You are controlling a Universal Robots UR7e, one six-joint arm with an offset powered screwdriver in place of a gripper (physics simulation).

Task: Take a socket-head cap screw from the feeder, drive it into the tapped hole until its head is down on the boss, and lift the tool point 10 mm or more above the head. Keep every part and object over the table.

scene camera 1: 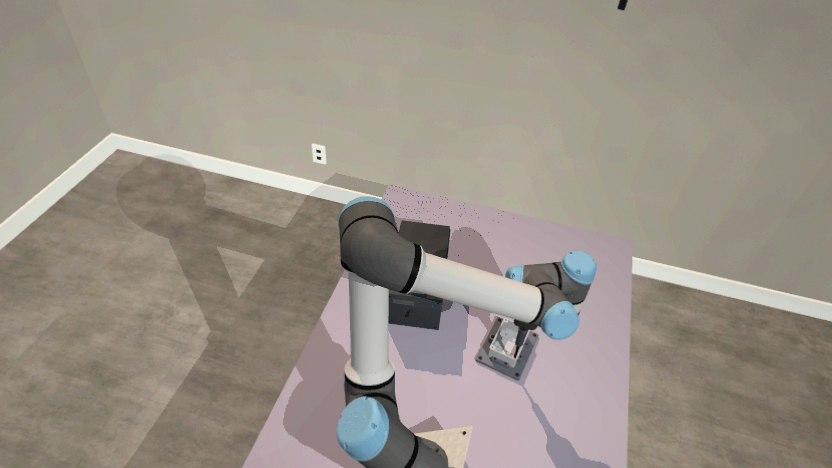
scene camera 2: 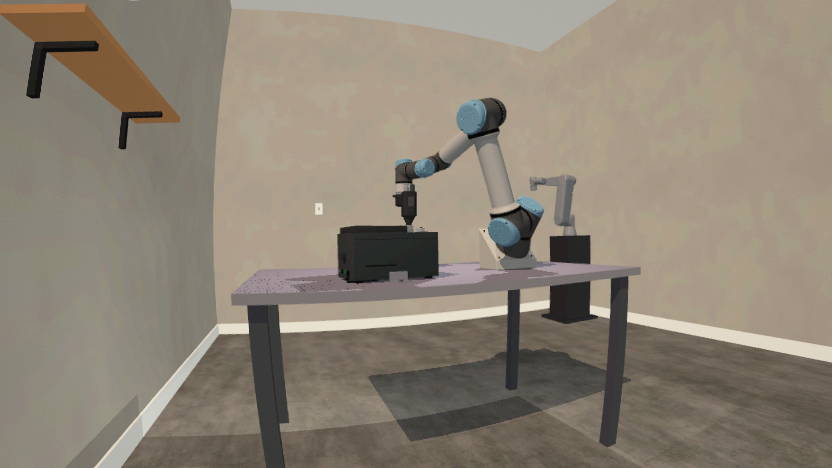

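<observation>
My screwdriver (scene camera 1: 518,348) (scene camera 2: 409,222) points straight down. In scene camera 1 its dark nose is over the right part of a pale boxy housing (scene camera 1: 501,356), which sits on a dark square base plate (scene camera 1: 517,374). The black feeder (scene camera 1: 414,317) (scene camera 2: 388,256) stands on the table to the left of the housing in scene camera 1, partly behind my arm. In scene camera 2 the feeder hides the lower tool and most of the housing. The screw, the tapped hole and the tool point's exact height cannot be made out.
The purplish table (scene camera 1: 605,325) (scene camera 2: 599,271) bears my arm's pale mount (scene camera 1: 459,439) (scene camera 2: 489,256). My forearm (scene camera 1: 477,288) passes above the table between feeder and housing. A second, grey arm (scene camera 2: 563,200) stands on a black pedestal (scene camera 2: 570,273) beyond the table. A wooden shelf (scene camera 2: 104,72) is on the wall.
</observation>
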